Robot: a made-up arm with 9 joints. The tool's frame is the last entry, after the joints.
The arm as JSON. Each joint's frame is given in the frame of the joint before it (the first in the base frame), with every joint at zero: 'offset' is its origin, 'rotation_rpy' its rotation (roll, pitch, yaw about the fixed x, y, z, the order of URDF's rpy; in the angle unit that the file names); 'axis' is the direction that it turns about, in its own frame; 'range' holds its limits. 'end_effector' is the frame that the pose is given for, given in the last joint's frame.
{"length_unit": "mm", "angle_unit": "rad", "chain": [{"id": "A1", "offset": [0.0, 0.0, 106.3], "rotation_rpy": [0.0, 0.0, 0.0], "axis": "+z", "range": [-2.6, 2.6]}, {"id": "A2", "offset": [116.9, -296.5, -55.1], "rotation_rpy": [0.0, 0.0, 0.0], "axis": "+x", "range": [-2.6, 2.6]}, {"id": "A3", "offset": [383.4, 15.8, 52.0], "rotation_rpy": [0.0, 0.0, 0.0], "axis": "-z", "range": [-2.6, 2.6]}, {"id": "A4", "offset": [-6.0, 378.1, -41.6], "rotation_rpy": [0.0, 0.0, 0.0], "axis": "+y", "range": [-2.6, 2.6]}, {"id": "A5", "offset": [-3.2, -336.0, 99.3], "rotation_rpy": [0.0, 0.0, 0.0], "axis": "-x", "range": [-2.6, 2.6]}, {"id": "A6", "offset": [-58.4, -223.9, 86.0], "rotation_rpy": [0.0, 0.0, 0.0], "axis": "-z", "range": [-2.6, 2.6]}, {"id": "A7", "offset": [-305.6, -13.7, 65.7], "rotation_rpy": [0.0, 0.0, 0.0], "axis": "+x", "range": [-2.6, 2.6]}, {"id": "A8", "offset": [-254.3, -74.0, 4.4], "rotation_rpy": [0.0, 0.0, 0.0], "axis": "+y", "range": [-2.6, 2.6]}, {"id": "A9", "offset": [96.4, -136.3, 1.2], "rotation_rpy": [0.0, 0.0, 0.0], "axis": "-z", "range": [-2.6, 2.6]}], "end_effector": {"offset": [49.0, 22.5, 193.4], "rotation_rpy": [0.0, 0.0, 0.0]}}
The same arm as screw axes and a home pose.
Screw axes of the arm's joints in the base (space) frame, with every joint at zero. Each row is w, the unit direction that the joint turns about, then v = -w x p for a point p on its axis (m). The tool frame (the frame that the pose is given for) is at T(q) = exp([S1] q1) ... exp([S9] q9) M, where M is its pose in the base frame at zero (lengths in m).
S1: w 0 0 1 v 0 0 0
S2: w 1 0 0 v 0 0.0512 0.2965
S3: w 0 0 -1 v 0.2807 0.5003 0
S4: w 0 1 0 v -0.0616 0 0.4943
S5: w -1 0 0 v 0 -0.1609 -0.2386
S6: w 0 0 -1 v 0.4625 0.4327 0
S7: w 1 0 0 v 0 0.3126 0.4762
S8: w 0 1 0 v -0.317 0 -0.1272
S9: w 0 0 -1 v 0.6865 -0.0308 0
M =
1 0 0 0.0182
0 1 0 -0.664
0 0 1 0.5116
0 0 0 1
Joint limits (deg, base to tool): -148.97..148.97 -148.97..148.97 -148.97..148.97 -148.97..148.97 -148.97..148.97 -148.97..148.97 -148.97..148.97 -148.97..148.97 -148.97..148.97

